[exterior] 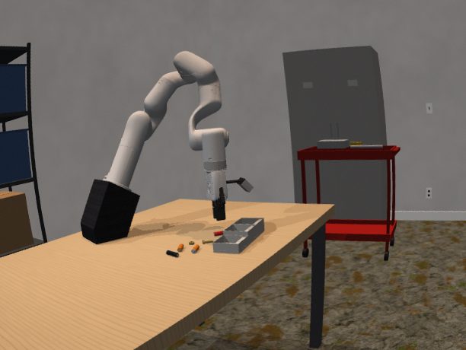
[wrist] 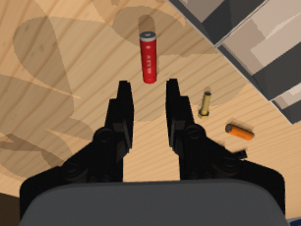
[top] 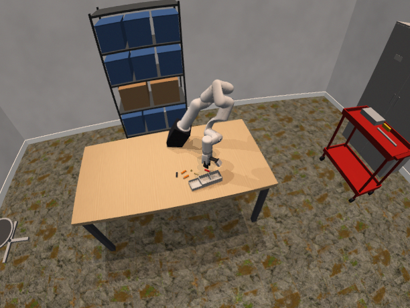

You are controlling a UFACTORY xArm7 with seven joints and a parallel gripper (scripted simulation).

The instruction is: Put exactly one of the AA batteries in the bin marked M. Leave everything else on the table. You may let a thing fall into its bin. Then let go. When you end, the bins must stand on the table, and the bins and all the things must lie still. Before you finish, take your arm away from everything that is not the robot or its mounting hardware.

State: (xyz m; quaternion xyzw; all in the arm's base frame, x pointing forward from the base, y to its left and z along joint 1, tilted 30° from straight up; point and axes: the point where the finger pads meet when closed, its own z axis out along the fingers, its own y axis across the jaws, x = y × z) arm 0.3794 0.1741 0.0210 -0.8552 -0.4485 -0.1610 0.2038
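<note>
Now: hand 7 cm above the red AA battery. The rest, counted from my hand: brass bolt (10 cm to the right, 7 cm below, 2 cm ahead); brass nut (13 cm to the right, 7 cm below, 2 cm behind); bin tray (11 cm ahead, 6 cm below, 3 cm to the right).
</note>
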